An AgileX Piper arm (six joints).
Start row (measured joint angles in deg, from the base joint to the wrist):
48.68, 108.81, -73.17, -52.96, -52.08, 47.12
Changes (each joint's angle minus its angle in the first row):
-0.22, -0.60, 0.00, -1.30, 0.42, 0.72
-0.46, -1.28, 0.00, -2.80, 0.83, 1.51
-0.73, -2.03, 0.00, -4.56, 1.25, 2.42
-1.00, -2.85, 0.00, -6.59, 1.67, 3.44
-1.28, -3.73, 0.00, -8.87, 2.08, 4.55
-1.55, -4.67, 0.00, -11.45, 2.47, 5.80
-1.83, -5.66, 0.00, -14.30, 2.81, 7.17
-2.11, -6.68, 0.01, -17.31, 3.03, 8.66
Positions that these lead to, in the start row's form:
48.46, 108.21, -73.17, -54.26, -51.66, 47.84
48.22, 107.53, -73.17, -55.76, -51.25, 48.63
47.95, 106.78, -73.17, -57.52, -50.83, 49.54
47.68, 105.96, -73.17, -59.55, -50.41, 50.56
47.40, 105.08, -73.17, -61.83, -50.00, 51.67
47.13, 104.14, -73.17, -64.41, -49.61, 52.92
46.85, 103.15, -73.17, -67.26, -49.27, 54.29
46.57, 102.13, -73.16, -70.27, -49.05, 55.78

